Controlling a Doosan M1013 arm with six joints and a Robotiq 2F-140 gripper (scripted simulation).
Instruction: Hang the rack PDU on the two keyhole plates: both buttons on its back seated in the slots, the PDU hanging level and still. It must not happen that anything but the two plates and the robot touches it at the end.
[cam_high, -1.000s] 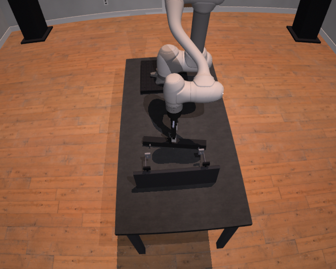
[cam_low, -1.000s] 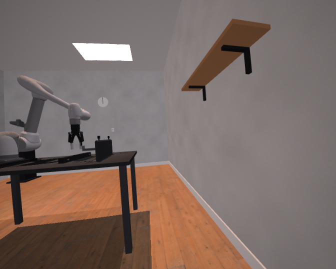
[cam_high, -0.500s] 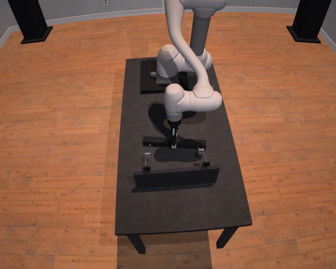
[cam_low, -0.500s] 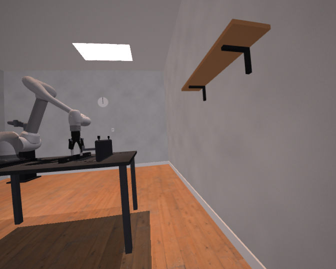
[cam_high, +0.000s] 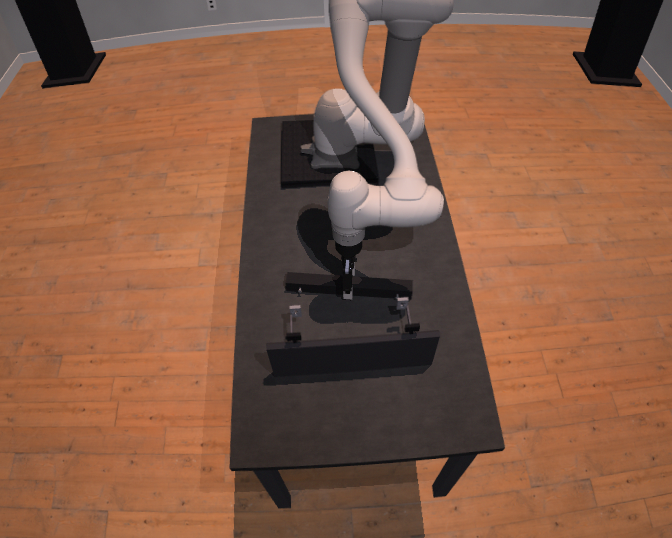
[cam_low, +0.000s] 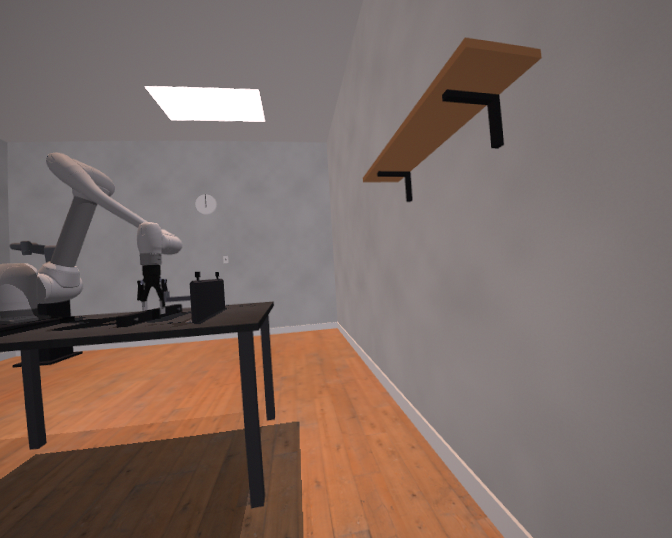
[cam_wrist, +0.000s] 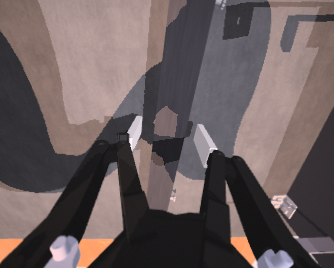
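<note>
My hand is 20 mm short of the rack PDU and 20 mm above it. Round my hand: black panel (270 mm ahead, 10 mm to the left, 40 mm above).
</note>
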